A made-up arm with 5 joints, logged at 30 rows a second.
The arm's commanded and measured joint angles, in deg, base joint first. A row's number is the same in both.
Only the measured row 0 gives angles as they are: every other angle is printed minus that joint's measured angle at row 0.
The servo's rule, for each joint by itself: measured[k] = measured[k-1] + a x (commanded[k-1-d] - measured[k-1]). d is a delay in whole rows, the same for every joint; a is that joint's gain. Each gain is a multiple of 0.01, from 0.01 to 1. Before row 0 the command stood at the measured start. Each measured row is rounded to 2 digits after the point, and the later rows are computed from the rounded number. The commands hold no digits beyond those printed.
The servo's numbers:
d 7
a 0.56 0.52 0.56 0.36 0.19
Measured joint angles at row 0:
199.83, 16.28, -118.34, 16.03, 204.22
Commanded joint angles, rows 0 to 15:
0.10, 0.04, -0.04, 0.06, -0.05
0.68, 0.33, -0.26, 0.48, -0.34
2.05, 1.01, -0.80, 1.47, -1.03
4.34, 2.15, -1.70, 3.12, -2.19
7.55, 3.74, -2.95, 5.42, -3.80
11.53, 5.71, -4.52, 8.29, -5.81
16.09, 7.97, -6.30, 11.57, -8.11
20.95, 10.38, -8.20, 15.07, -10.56
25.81, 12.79, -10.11, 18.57, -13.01
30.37, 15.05, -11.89, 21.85, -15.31
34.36, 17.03, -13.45, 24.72, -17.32
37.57, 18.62, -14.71, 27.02, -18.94
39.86, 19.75, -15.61, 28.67, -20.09
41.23, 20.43, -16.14, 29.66, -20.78
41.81, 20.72, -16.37, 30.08, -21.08
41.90, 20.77, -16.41, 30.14, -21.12
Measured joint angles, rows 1 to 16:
0.00, 0.00, 0.00, 0.00, 0.00
0.00, 0.00, 0.00, 0.00, 0.00
0.00, 0.00, 0.00, 0.00, 0.00
0.00, 0.00, 0.00, 0.00, 0.00
0.00, 0.00, 0.00, 0.00, 0.00
0.00, 0.00, 0.00, 0.00, 0.00
0.00, 0.00, 0.00, 0.00, 0.00
0.06, 0.02, -0.02, 0.02, -0.01
0.41, 0.18, -0.15, 0.19, -0.07
1.33, 0.61, -0.51, 0.65, -0.25
3.02, 1.41, -1.18, 1.54, -0.62
5.56, 2.62, -2.17, 2.94, -1.22
8.90, 4.23, -3.49, 4.87, -2.09
12.93, 6.17, -5.06, 7.28, -3.23
17.42, 8.36, -6.82, 10.08, -4.62
22.12, 10.66, -8.66, 13.14, -6.21

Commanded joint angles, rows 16 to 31:
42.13, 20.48, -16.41, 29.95, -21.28
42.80, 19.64, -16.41, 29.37, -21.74
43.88, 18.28, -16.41, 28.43, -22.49
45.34, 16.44, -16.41, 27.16, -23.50
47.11, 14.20, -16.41, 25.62, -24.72
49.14, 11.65, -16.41, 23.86, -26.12
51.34, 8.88, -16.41, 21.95, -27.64
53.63, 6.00, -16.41, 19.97, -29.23
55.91, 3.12, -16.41, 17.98, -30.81
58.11, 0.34, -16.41, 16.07, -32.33
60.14, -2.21, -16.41, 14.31, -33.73
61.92, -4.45, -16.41, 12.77, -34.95
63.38, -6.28, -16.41, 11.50, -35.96
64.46, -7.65, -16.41, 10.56, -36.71
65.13, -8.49, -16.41, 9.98, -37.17
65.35, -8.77, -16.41, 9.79, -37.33
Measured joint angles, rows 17 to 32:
26.74, 12.94, -10.47, 16.28, -7.94
31.01, 15.07, -12.14, 19.32, -9.72
34.68, 16.92, -13.58, 22.09, -11.47
37.58, 18.39, -14.72, 24.46, -13.11
39.62, 19.45, -15.52, 26.33, -14.57
40.85, 20.11, -16.00, 27.68, -15.81
41.44, 20.45, -16.23, 28.57, -16.82
41.83, 20.47, -16.33, 29.07, -17.67
42.37, 20.04, -16.37, 29.18, -18.44
43.22, 19.12, -16.39, 28.91, -19.21
44.41, 17.73, -16.40, 28.28, -20.03
45.92, 15.89, -16.41, 27.32, -20.92
47.72, 13.69, -16.41, 26.07, -21.91
49.75, 11.19, -16.41, 24.59, -23.00
51.92, 8.49, -16.41, 22.93, -24.18
54.15, 5.70, -16.41, 21.15, -25.44

